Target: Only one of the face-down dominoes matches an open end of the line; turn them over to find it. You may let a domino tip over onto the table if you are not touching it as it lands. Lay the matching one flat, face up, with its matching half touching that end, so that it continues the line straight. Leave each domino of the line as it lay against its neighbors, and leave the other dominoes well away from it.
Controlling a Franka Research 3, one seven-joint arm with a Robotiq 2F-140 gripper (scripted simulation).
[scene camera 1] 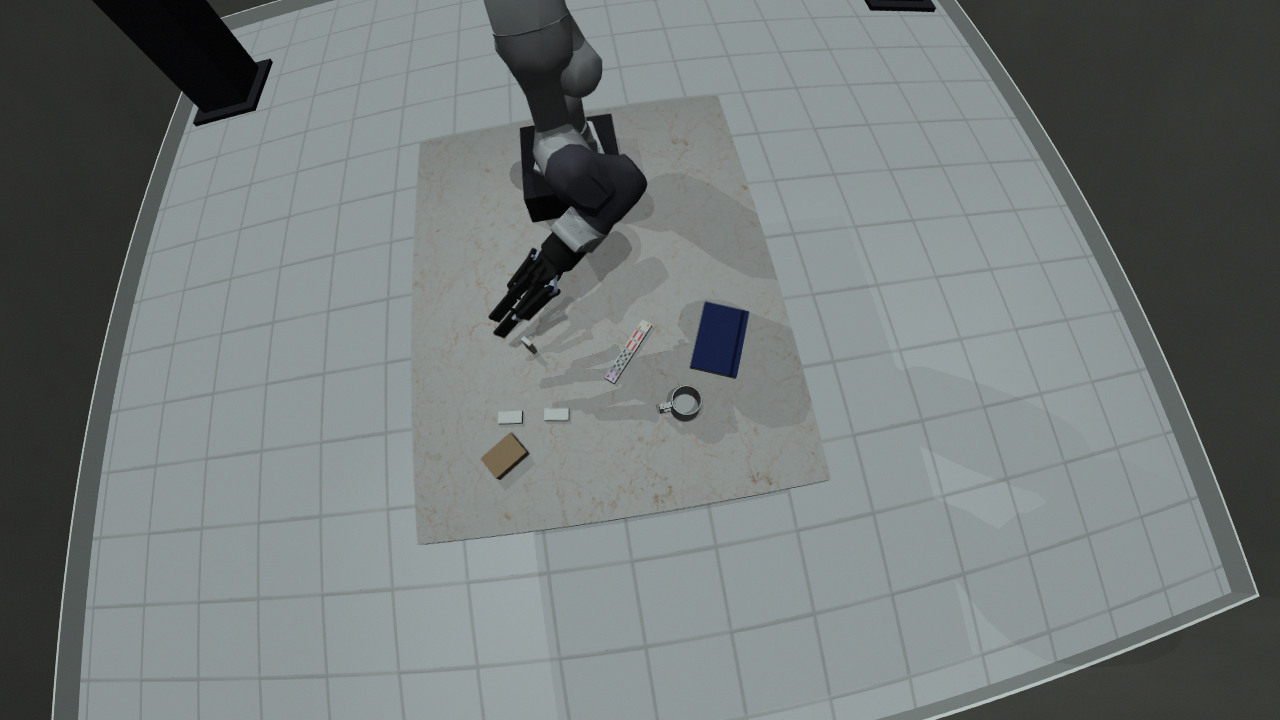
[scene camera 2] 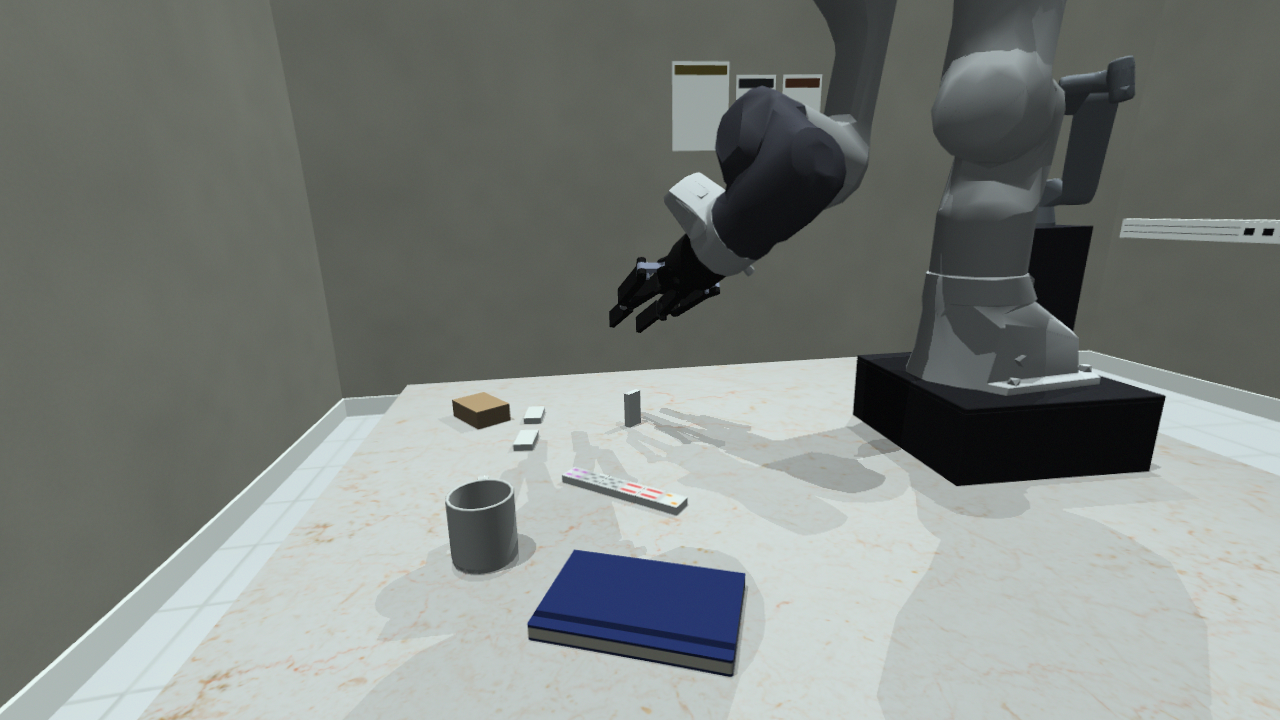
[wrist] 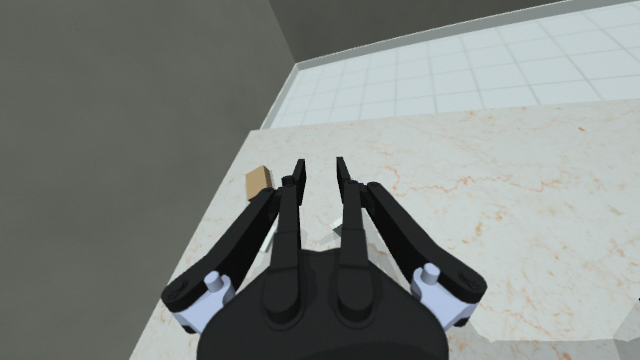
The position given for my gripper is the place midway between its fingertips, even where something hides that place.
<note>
I see my gripper (scene camera 2: 625, 322), a blue book (scene camera 2: 685, 616), a grey mug (scene camera 2: 481, 541) and a brown block (scene camera 2: 481, 410).
The blue book also shows in scene camera 1 (scene camera 1: 718, 348). The grey mug also shows in scene camera 1 (scene camera 1: 687, 399). The brown block is seen too in scene camera 1 (scene camera 1: 505, 455). The wrist view does not show the blue book: it is out of frame. The wrist view misses the grey mug: it is out of frame.
</note>
